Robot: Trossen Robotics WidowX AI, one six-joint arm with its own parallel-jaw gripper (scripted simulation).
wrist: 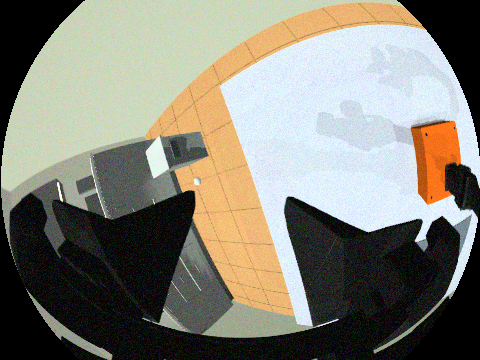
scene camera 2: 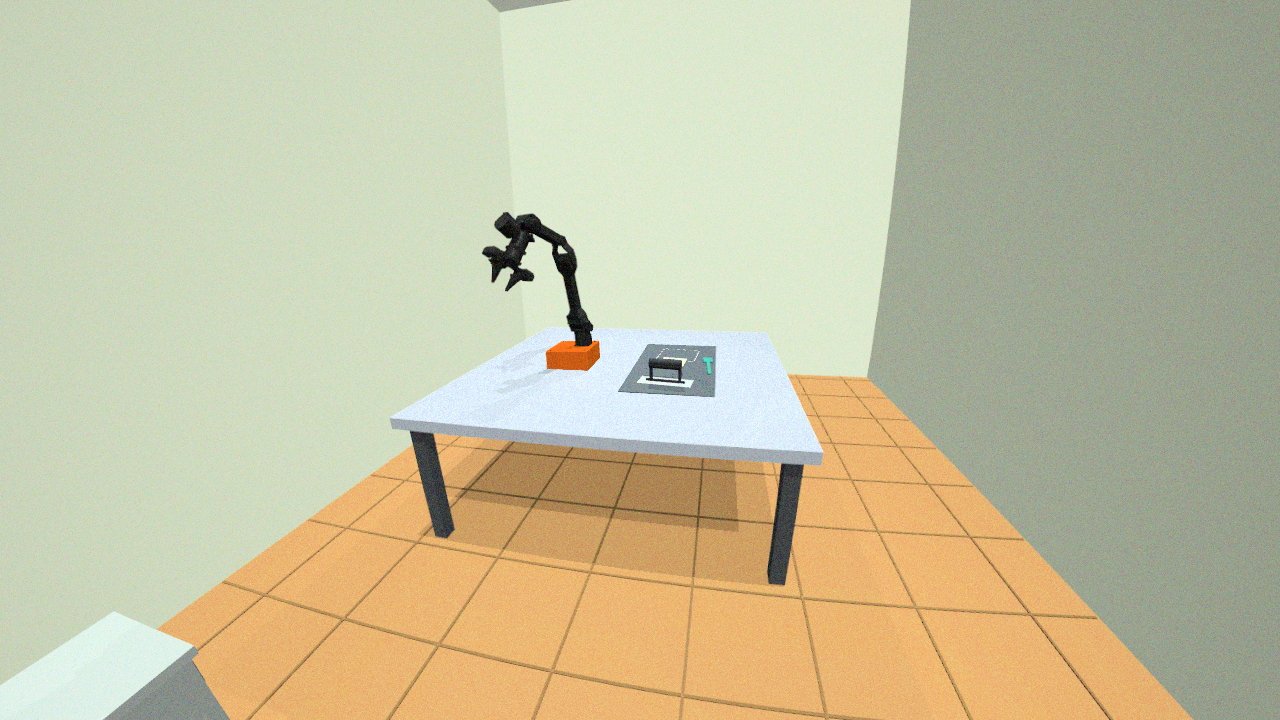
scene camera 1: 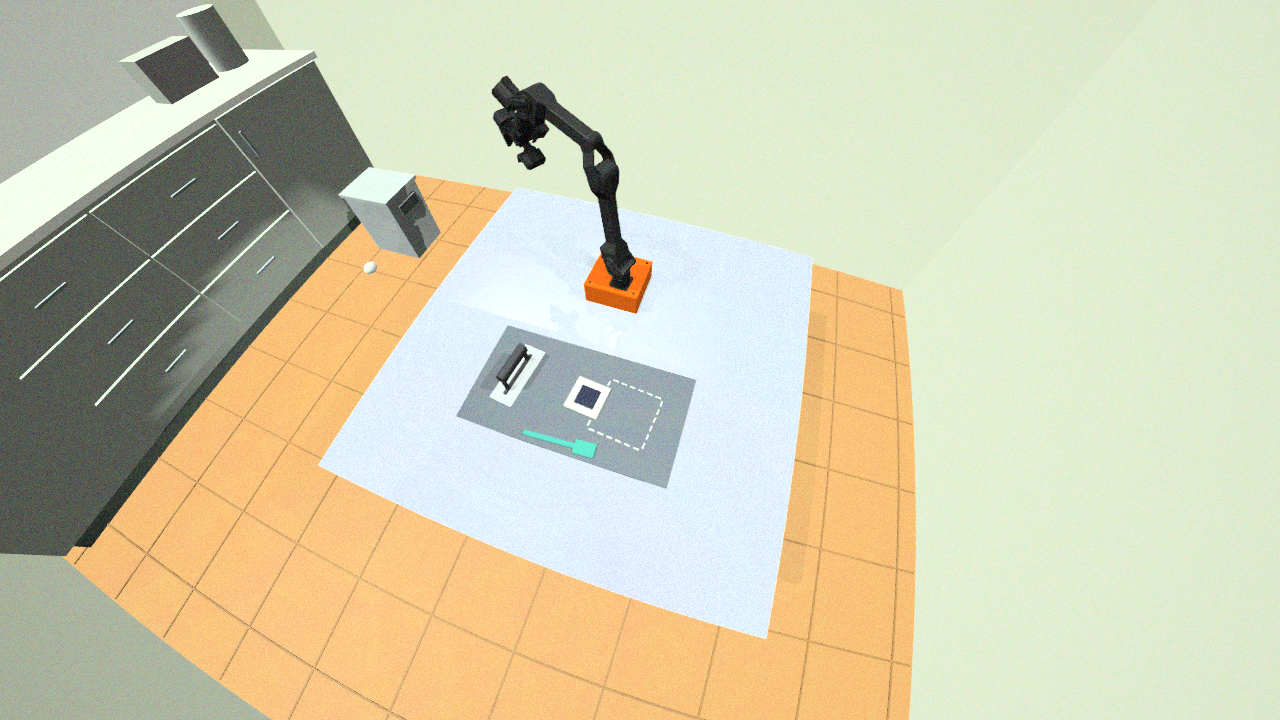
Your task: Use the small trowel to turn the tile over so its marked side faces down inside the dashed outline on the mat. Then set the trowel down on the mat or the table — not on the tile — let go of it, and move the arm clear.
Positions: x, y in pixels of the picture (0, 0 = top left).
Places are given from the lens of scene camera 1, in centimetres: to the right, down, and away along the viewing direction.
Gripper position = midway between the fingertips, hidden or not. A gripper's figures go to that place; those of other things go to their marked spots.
my gripper (scene camera 1: 514, 153): -38, -63, 106
square tile (scene camera 1: 587, 397): -15, 11, 108
grey mat (scene camera 1: 627, 414): -4, 16, 107
